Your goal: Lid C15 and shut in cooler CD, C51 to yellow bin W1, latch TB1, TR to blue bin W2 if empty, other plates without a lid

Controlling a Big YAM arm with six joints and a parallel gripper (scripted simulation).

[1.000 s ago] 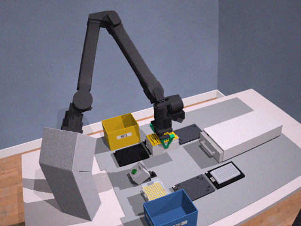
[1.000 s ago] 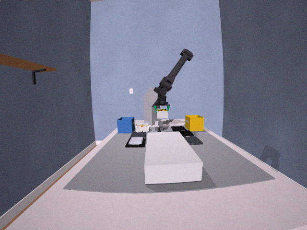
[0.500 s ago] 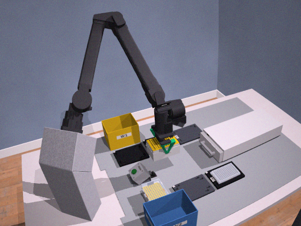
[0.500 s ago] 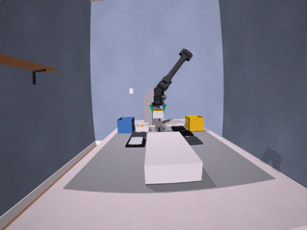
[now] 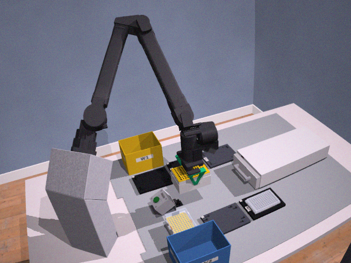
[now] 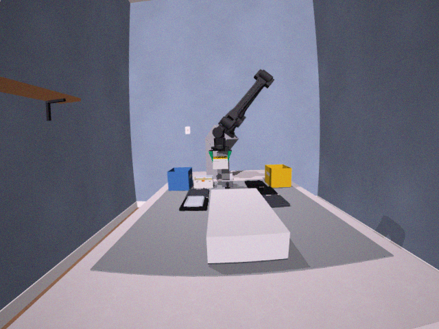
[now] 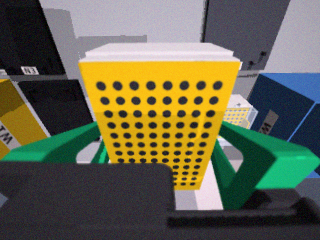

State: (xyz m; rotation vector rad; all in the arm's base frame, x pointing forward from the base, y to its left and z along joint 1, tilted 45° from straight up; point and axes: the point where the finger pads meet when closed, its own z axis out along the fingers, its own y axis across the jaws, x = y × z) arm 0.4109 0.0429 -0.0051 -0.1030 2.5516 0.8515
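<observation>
Right now the green key DONE is 140 mm behind my hand, 10 mm to the left of it and 100 mm below it. From my hand the other things lie so: blue bin W2 (30 mm behind, 280 mm to the right, 130 mm below); tip box TB1 (60 mm behind, 130 mm to the right, 130 mm below); tip rack TR (10 mm behind, 10 mm to the right, 10 mm above).
</observation>
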